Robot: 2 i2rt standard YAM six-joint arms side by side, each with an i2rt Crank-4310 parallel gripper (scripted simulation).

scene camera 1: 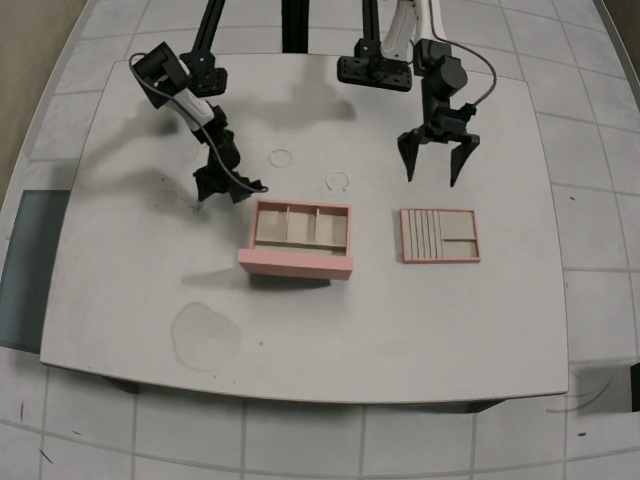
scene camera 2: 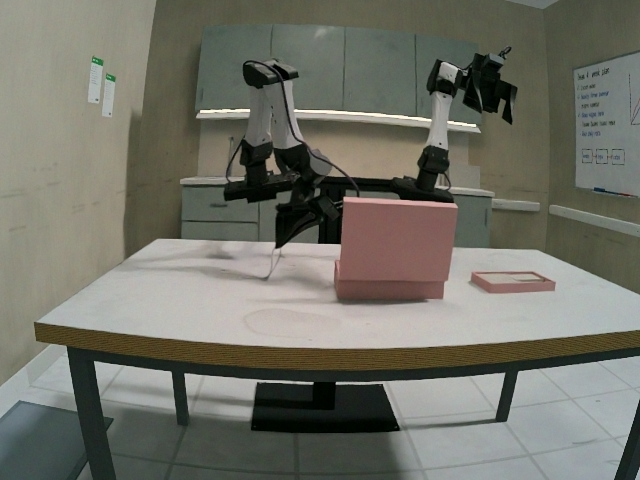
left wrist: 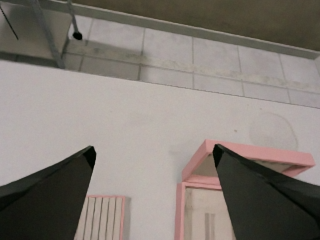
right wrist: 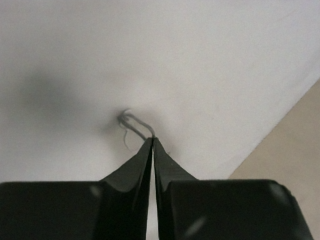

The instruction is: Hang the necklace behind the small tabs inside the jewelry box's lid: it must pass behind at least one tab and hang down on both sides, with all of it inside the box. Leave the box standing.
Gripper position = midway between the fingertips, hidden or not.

Observation:
I see my left gripper (scene camera 1: pixel 431 184), my right gripper (scene camera 2: pixel 277 248) and a pink jewelry box (scene camera 2: pixel 393 244).
My left gripper shows as well in scene camera 2 (scene camera 2: pixel 497 117) and in the left wrist view (left wrist: pixel 154 147). My right gripper shows as well in the right wrist view (right wrist: pixel 153 140). The right wrist view misses the pink jewelry box: it is out of frame.

